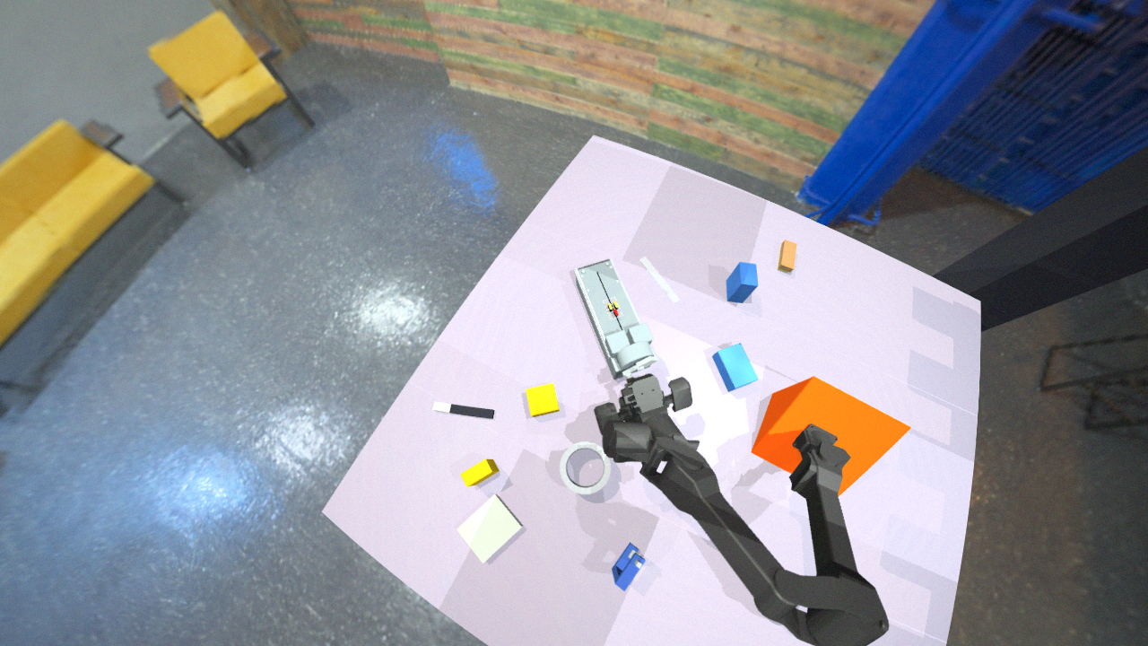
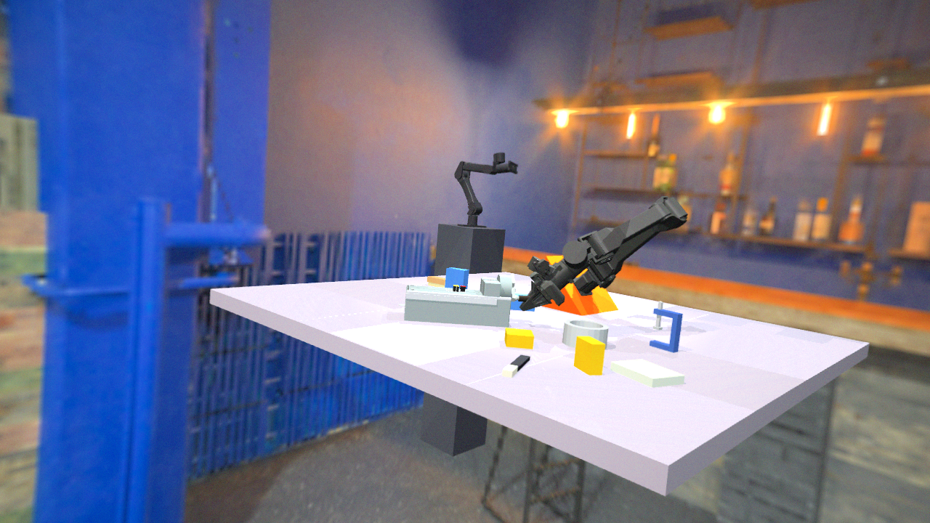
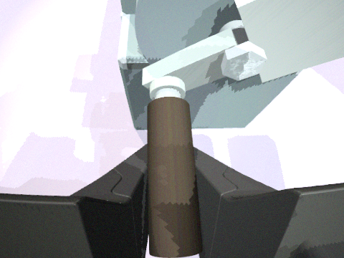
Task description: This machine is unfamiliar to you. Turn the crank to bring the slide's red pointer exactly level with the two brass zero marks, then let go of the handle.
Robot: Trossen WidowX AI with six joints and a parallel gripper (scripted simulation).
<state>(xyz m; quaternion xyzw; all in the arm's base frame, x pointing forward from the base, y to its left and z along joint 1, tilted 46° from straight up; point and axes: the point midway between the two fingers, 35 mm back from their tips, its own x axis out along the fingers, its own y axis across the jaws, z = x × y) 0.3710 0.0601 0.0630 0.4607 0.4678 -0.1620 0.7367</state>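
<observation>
Now: the brown crank handle 10 mm behind my gripper tip, 10 mm to the left of it and 30 mm above it. Also, from my gripper tip: metal strip (60 mm ahead, 290 mm to the right, 40 mm below); then blue clamp (160 mm behind, 310 mm to the left, 10 mm above); then red pointer (100 mm ahead, 120 mm to the right, 40 mm above).
</observation>
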